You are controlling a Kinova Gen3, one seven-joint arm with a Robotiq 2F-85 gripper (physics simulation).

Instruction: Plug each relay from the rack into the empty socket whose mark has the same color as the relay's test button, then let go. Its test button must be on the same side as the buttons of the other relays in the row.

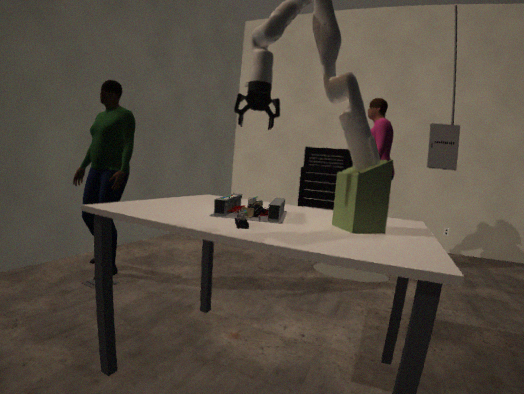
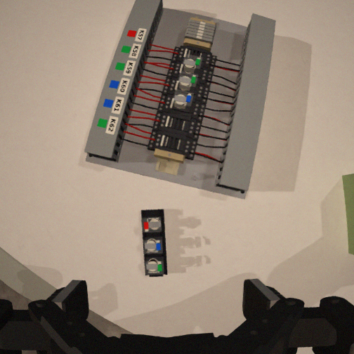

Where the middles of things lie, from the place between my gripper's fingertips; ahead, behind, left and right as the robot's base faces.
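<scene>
Grey base plate [image 2: 135, 158]: position relative to my hand is 140 mm ahead of it, 190 mm to the right of it and 310 mm below it.
</scene>
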